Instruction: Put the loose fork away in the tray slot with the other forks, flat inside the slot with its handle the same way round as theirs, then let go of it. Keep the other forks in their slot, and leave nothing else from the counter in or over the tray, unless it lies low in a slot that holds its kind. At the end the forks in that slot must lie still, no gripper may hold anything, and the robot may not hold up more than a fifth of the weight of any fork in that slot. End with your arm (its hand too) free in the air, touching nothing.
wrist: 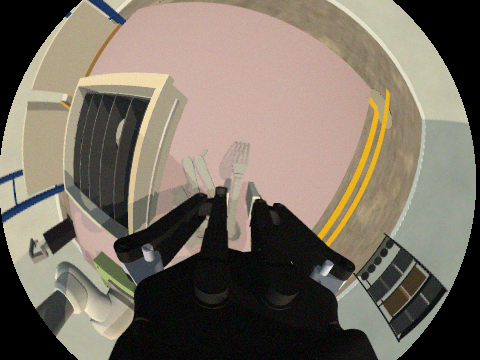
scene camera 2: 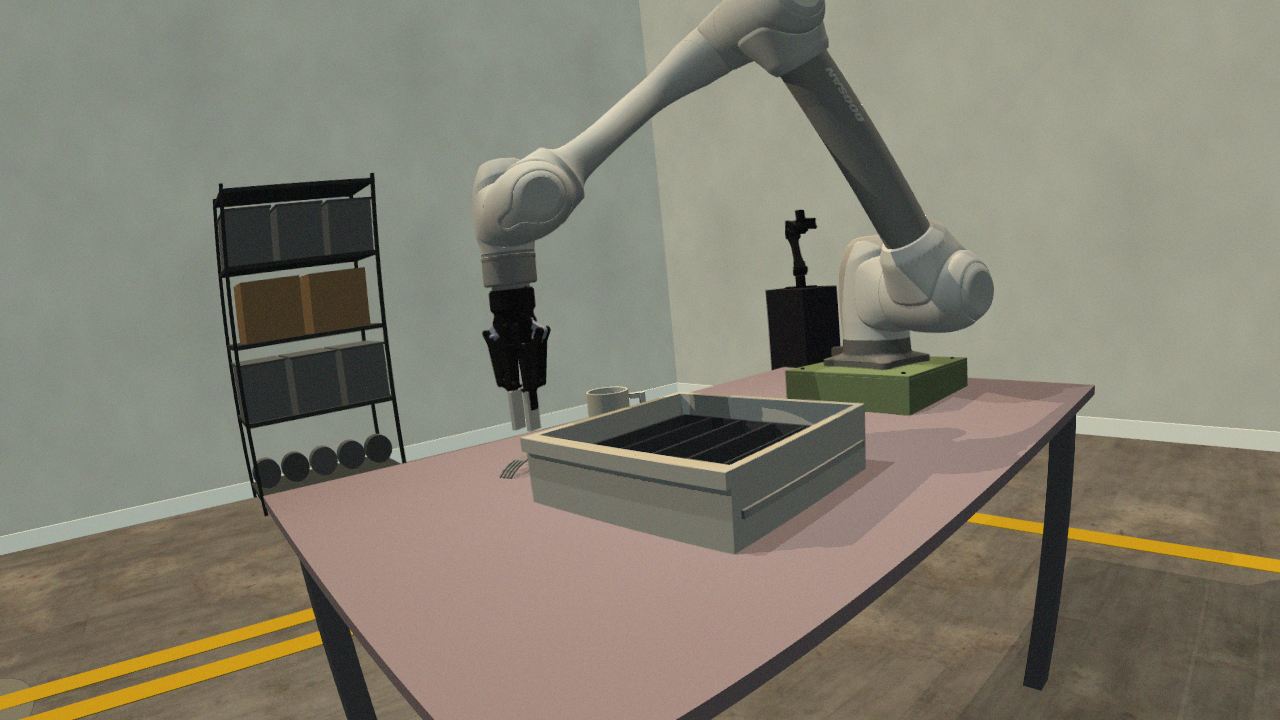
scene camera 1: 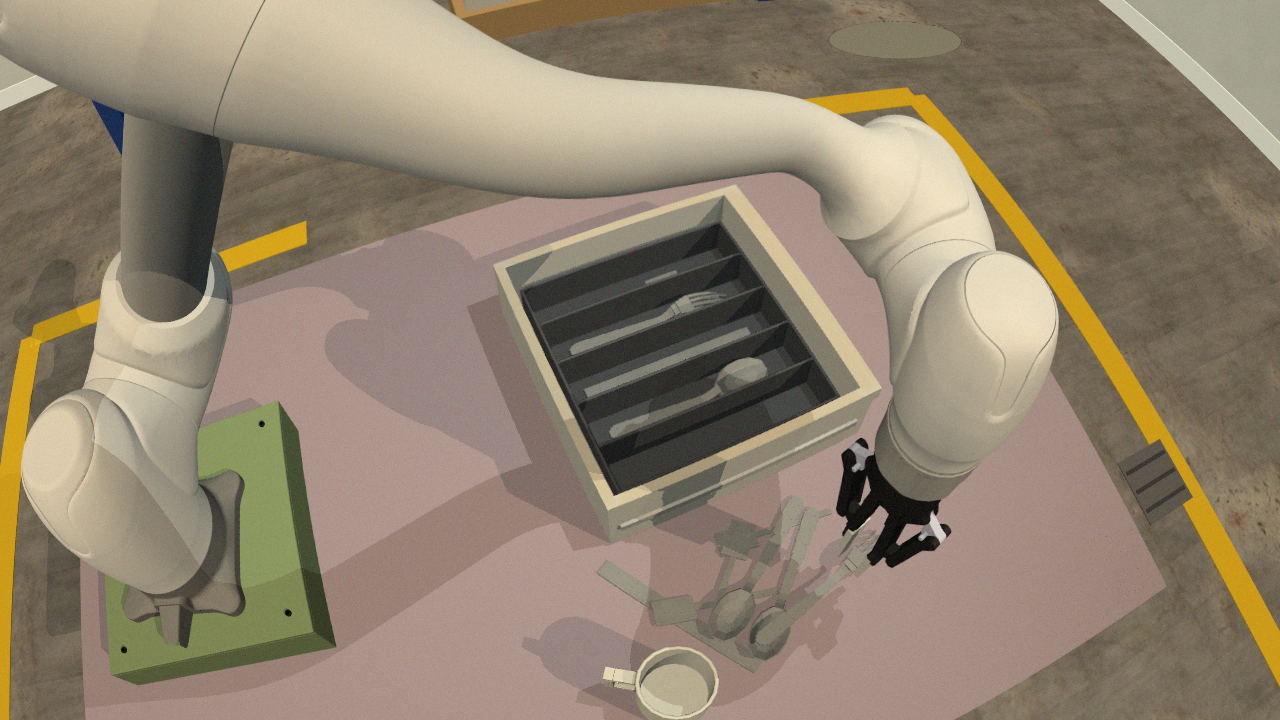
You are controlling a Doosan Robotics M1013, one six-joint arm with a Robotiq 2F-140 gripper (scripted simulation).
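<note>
My gripper point(scene camera 1: 853, 558). Mug point(scene camera 2: 607, 399), gripper point(scene camera 2: 526, 429). Gripper again, point(wrist: 238, 188).
</note>
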